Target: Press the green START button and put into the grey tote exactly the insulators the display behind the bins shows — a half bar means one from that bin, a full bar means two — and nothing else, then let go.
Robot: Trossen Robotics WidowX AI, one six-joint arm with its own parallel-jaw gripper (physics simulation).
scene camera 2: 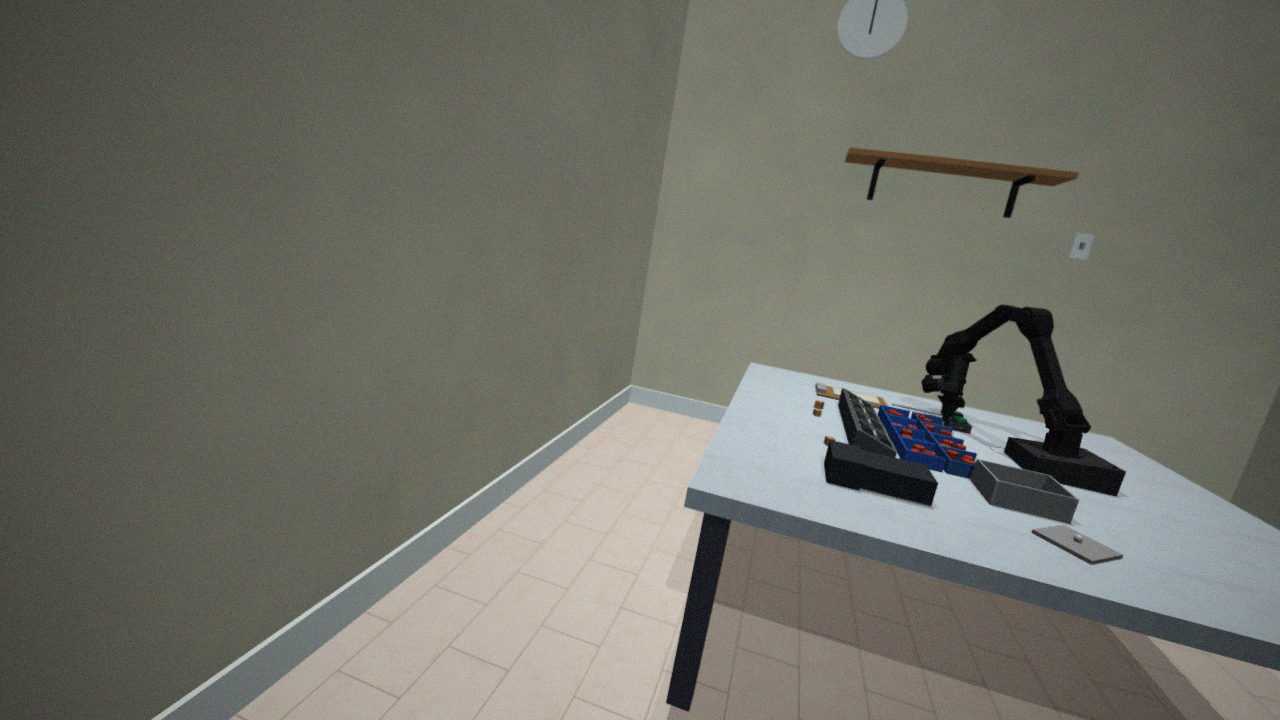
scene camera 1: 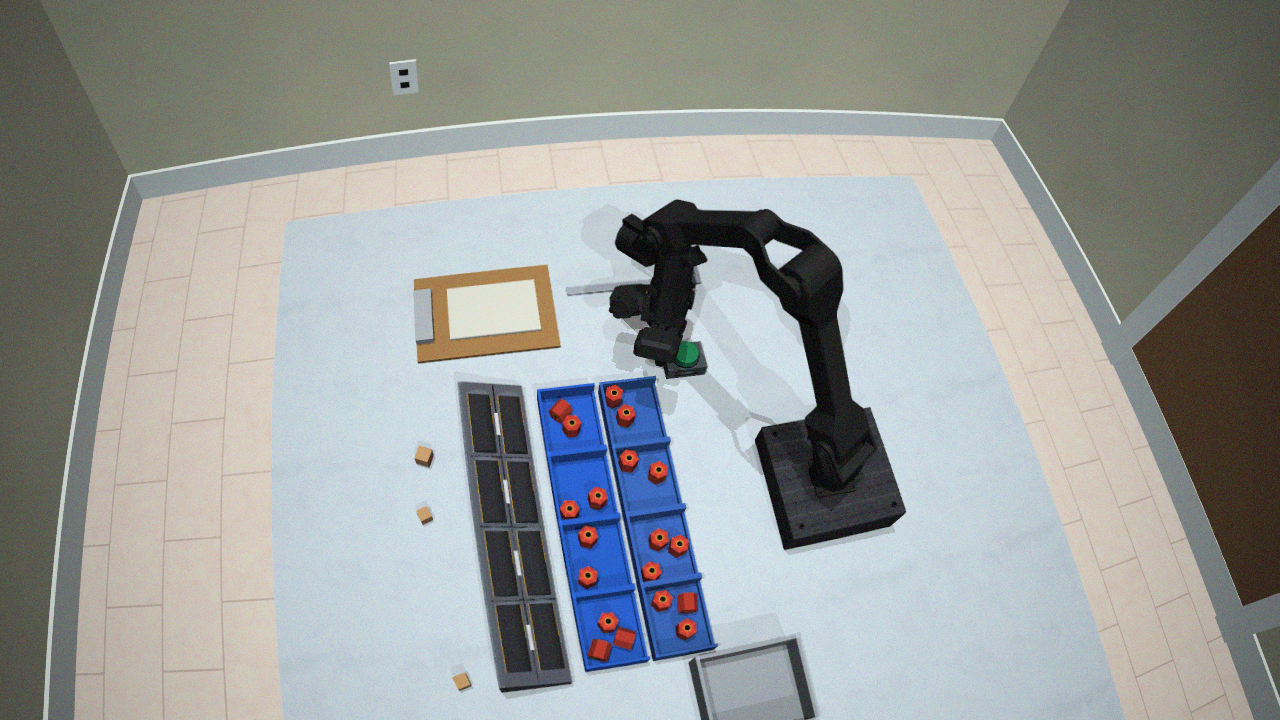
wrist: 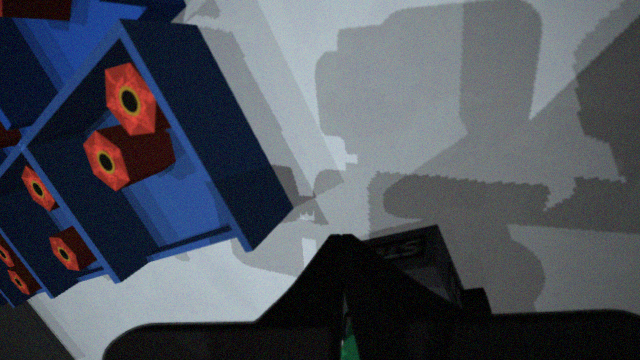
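Note:
My gripper is shut and empty, pointing down at the START button's dark housing. The green button shows beside the gripper in scene camera 1, and as a sliver between the fingers in the wrist view; whether it is pressed cannot be told. Two rows of blue bins hold orange-red insulators, some lying on their sides. The display behind the bins has dark windows; no bar lengths are readable. The grey tote shows no insulator in its visible part.
A clipboard lies beyond the display, near a thin grey bar. Small wooden blocks lie behind the display. A black box stands near the display's end, and a flat plate with a knob lies beside the tote.

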